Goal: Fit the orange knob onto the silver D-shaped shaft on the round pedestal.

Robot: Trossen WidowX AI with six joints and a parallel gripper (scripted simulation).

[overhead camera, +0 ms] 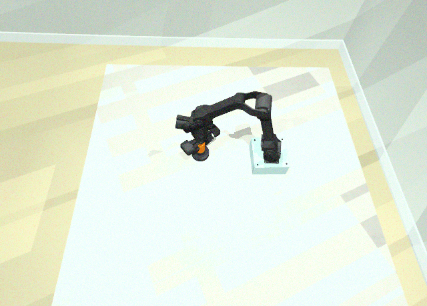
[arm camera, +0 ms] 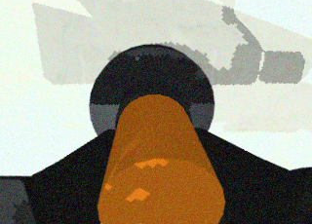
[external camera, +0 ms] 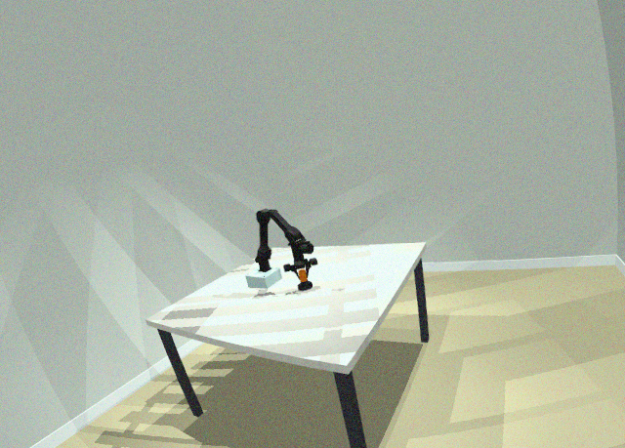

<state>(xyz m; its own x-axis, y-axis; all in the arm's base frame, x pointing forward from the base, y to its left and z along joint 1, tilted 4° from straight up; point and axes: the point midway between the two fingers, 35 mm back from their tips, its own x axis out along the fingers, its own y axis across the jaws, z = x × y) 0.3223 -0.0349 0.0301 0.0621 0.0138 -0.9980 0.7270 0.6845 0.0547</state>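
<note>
My gripper tip is 2 cm above the round pedestal. The rest, counted from my gripper tip: orange knob (3 cm above).
</note>
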